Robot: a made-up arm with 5 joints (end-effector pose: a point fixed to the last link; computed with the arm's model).
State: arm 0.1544 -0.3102 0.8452 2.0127 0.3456
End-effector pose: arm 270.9 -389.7 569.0 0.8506 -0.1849 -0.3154 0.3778
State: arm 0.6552 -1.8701 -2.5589 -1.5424 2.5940
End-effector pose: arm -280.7 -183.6 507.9 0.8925 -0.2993 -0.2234 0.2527
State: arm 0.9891 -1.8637 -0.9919 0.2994 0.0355
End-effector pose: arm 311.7 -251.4 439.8 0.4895 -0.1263 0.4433 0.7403
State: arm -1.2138 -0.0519 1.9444 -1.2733 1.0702
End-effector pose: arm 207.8 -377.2 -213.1 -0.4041 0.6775 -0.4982 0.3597
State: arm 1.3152 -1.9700 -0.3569 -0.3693 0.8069
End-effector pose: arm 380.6 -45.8 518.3 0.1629 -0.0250 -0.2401 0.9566
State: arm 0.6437 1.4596 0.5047 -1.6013 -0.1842
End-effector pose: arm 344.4 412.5 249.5 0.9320 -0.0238 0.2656 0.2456
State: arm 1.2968 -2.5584 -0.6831 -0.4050 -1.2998
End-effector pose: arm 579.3 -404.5 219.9 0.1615 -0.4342 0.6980 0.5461
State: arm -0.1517 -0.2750 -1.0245 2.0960 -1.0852
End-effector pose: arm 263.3 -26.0 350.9 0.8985 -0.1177 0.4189 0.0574
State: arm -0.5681 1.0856 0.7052 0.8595 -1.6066
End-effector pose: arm 327.0 -513.0 583.8 -0.0470 -0.2673 0.4804 0.8340
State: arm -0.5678 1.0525 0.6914 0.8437 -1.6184
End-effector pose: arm 332.4 -525.5 574.3 -0.0353 -0.2657 0.4859 0.8319
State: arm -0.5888 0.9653 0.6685 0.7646 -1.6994
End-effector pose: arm 347.1 -575.4 548.5 -0.0128 -0.2538 0.5139 0.8193
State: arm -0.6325 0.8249 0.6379 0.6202 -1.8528
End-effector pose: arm 376.9 -656.1 495.5 0.0220 -0.2356 0.5688 0.7877
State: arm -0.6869 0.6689 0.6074 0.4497 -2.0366
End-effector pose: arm 420.2 -733.6 418.6 0.0615 -0.2218 0.6368 0.7358
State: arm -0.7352 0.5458 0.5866 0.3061 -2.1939
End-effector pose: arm 462.0 -781.0 344.8 0.0921 -0.2166 0.6941 0.6803
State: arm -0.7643 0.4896 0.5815 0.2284 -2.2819
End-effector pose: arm 484.5 -799.9 305.7 0.1054 -0.2140 0.7240 0.6472
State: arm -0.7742 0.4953 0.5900 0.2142 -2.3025
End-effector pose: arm 485.1 -804.3 305.2 0.1037 -0.2094 0.7290 0.6433
